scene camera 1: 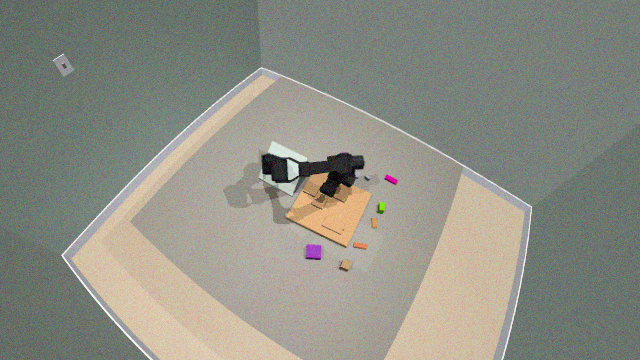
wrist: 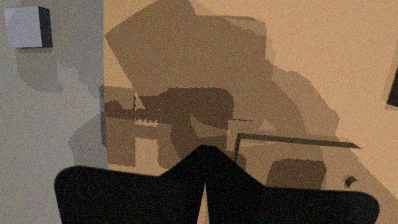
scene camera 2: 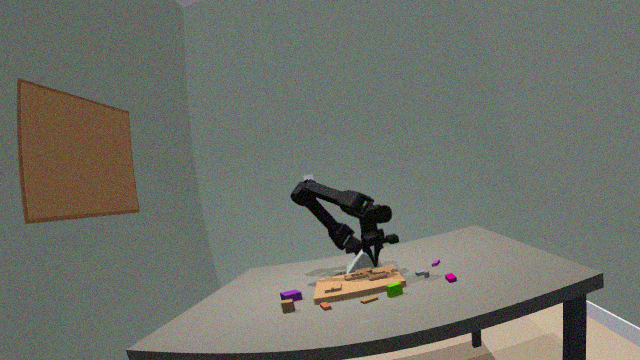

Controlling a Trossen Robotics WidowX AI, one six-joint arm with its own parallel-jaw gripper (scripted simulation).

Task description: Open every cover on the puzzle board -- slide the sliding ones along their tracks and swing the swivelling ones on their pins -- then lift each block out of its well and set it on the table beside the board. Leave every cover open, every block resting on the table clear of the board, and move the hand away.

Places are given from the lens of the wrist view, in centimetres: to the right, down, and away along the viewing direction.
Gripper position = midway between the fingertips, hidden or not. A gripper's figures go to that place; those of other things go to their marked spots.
my gripper [wrist: 207,152]: 0, 2, 11
tan puzzle board [wrist: 324,81]: 9, -2, 13
